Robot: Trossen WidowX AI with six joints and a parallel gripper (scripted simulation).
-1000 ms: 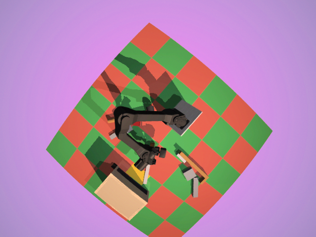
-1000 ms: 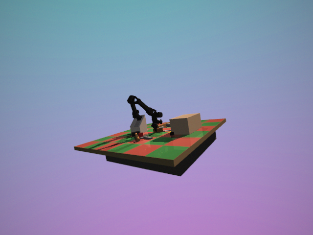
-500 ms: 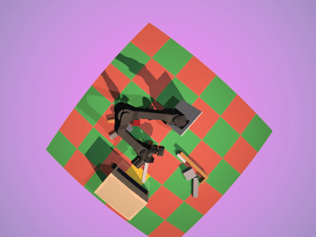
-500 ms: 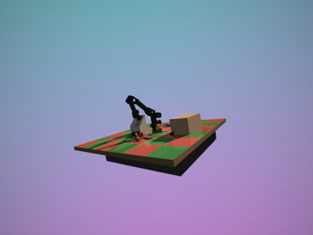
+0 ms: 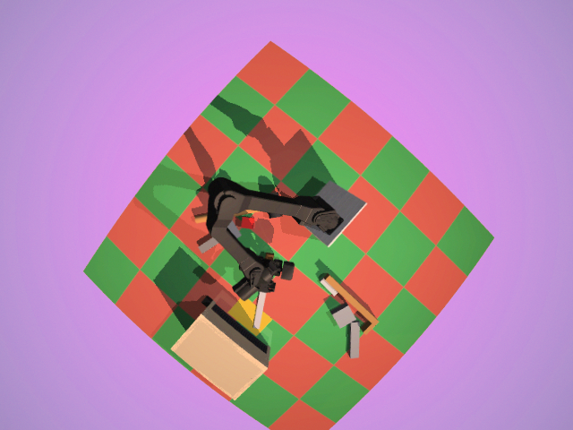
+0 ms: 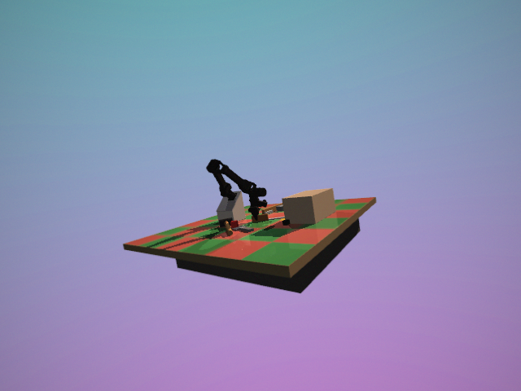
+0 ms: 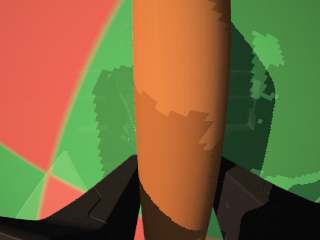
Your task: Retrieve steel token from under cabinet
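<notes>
The red cube lies 5 cm behind my gripper tip, 16 cm to the right of it and 1 cm above it. Also, from my gripper tip: grey t-shaped tool 6 cm ahead, 20 cm to the right; grey token 29 cm ahead, 6 cm to the left, 1 cm below; pale bar 9 cm behind, 23 cm to the left.
</notes>
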